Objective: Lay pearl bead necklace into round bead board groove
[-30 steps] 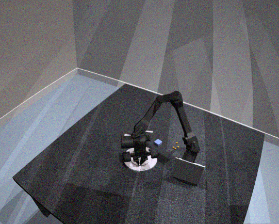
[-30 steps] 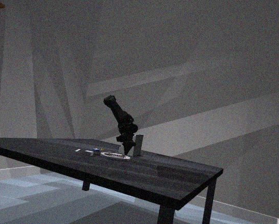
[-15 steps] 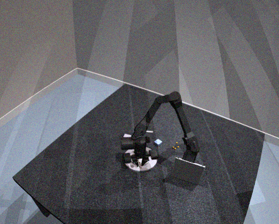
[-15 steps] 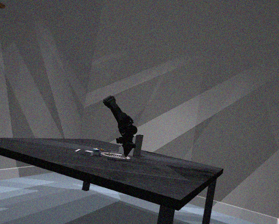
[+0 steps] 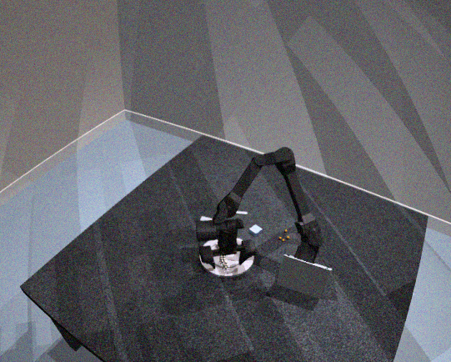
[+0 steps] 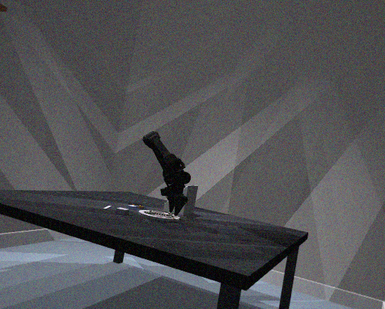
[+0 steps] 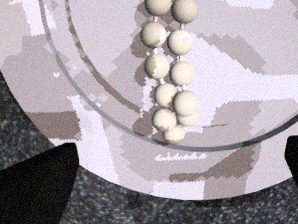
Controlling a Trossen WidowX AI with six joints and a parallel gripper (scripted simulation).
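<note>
The round white bead board is 4 cm ahead of my gripper tip, 5 cm to the right of it and 2 cm below it. Also, from my gripper tip: small white block (20 cm ahead, 15 cm to the right, 1 cm below); small blue cube (1 cm ahead, 23 cm to the right, 2 cm below); thin white stick (15 cm ahead, 28 cm to the right, 2 cm below).
</note>
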